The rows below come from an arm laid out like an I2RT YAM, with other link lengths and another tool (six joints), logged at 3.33 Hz.
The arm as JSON. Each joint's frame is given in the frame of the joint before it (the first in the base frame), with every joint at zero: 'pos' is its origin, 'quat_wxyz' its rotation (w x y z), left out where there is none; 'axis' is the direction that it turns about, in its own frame. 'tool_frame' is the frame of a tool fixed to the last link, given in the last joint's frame.
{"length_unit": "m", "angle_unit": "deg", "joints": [
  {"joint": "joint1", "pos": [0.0, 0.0, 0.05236], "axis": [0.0, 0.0, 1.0]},
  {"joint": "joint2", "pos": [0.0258, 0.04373, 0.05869], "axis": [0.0, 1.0, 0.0]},
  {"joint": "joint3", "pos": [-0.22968, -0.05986, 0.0], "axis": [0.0, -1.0, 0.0]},
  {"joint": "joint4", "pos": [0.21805, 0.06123, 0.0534], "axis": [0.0, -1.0, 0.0]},
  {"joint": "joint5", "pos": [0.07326, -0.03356, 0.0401], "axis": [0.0, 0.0, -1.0]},
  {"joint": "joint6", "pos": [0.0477, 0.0, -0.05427], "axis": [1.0, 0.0, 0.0]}
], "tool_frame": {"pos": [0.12, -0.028, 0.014], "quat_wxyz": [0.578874, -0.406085, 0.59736, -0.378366]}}
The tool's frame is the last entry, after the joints.
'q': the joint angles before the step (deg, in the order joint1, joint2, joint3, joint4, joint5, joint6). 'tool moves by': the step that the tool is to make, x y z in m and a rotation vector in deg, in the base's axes. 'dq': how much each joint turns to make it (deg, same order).
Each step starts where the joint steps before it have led.
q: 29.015, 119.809, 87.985, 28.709, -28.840, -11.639
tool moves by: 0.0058, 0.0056, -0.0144, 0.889, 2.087, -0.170
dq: 0.378, 2.814, 1.192, 1.228, 0.444, 2.077
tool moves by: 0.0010, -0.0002, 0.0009, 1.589, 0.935, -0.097
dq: -0.011, 0.267, -0.135, 1.365, -0.012, 2.098
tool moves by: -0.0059, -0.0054, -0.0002, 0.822, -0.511, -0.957
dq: 0.131, -1.686, -3.885, 3.314, 1.071, 0.568
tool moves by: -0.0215, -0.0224, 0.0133, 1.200, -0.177, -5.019
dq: 0.827, -8.632, -10.520, 3.111, 5.832, 1.137
